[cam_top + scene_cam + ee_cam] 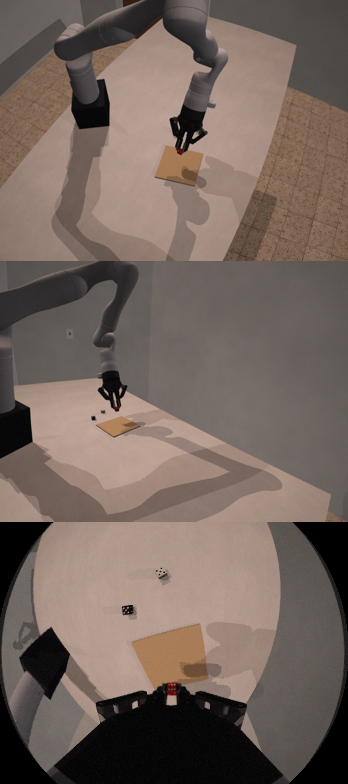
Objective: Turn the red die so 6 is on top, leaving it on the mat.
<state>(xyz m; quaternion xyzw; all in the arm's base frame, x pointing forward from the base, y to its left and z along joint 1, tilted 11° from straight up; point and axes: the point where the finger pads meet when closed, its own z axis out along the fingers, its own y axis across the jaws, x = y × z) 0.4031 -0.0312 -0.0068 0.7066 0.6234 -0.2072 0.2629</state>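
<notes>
Right now my hand is 1 cm to the left of the red die and 2 cm above it. The rest, counted from my hand: black die (7 cm behind, 11 cm to the left, 9 cm below); then grey die (16 cm to the left, 9 cm below); then tan mat (1 cm to the right, 10 cm below).
</notes>
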